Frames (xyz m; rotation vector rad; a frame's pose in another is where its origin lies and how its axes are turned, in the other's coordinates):
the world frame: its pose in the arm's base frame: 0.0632 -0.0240 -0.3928 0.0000 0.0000 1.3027
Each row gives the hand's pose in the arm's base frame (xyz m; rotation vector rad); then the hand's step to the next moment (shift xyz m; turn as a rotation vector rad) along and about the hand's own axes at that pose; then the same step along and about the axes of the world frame.
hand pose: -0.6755 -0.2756 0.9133 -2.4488 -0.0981 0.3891
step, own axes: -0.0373 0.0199 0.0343 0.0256 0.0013 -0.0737
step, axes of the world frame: -0.0137 0.0444 -0.0284 -0.0268 -0.0556 0.0477
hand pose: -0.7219 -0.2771 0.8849 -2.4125 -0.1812 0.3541
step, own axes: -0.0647 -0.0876 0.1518 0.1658 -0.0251 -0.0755
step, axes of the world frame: 0.1108 0.1449 -0.0404 0.0568 -0.1709 0.0375
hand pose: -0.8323 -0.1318 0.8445 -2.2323 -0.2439 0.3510
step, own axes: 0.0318 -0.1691 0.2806 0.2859 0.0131 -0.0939
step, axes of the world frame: 0.2875 0.1541 -0.0441 0.0867 -0.2884 -0.0012
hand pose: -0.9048 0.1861 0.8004 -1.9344 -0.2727 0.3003
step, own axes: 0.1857 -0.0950 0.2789 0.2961 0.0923 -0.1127
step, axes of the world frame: 0.3468 0.0155 -0.0278 0.0513 -0.3187 -0.0687
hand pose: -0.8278 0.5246 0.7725 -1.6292 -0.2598 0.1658
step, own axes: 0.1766 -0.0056 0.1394 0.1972 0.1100 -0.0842
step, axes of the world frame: 0.2103 -0.0801 0.0036 0.0244 -0.2208 -0.0934
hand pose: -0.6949 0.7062 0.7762 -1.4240 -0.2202 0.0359
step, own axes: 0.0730 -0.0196 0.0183 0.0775 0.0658 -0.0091
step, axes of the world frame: 0.0429 -0.0569 0.0311 0.0350 -0.0780 -0.0558
